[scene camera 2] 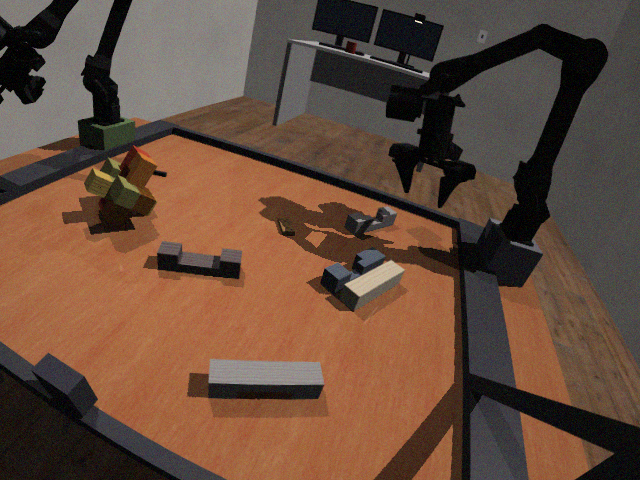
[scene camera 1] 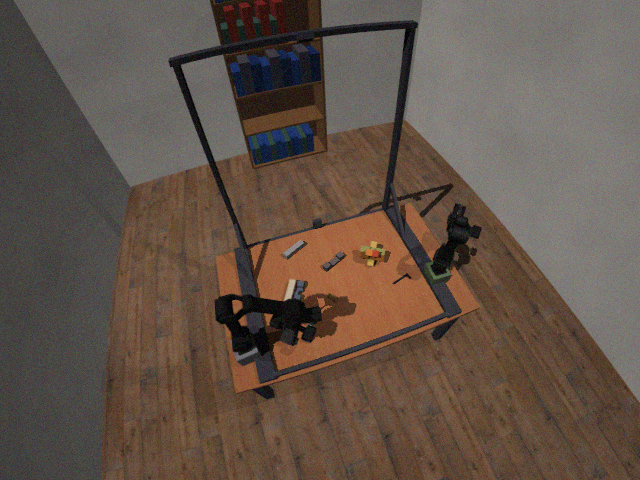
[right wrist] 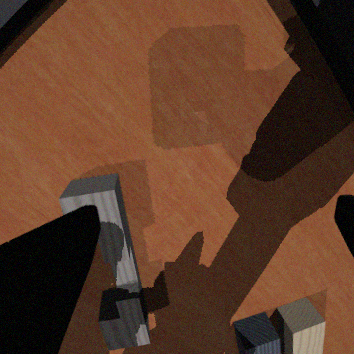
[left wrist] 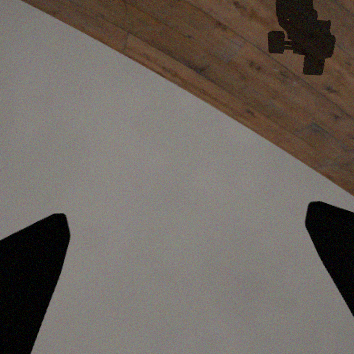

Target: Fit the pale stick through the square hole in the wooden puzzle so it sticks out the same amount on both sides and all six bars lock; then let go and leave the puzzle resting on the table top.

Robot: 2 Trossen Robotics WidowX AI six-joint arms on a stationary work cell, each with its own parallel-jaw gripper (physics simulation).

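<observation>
The wooden puzzle, a cluster of yellow, green and orange bars, rests tilted on the table at the left in scene camera 2; its square hole cannot be made out. The pale stick lies flat beside a blue notched bar, apart from the puzzle. My right gripper is open and empty, pointing down above the table near a grey notched bar. My left gripper is open and empty, raised beyond the table's edge, far from the puzzle.
A plain grey bar and a dark notched bar lie on the table. A small yellowish piece lies in the right arm's shadow. A black bent tool lies near the left arm's base. A dark frame borders the table.
</observation>
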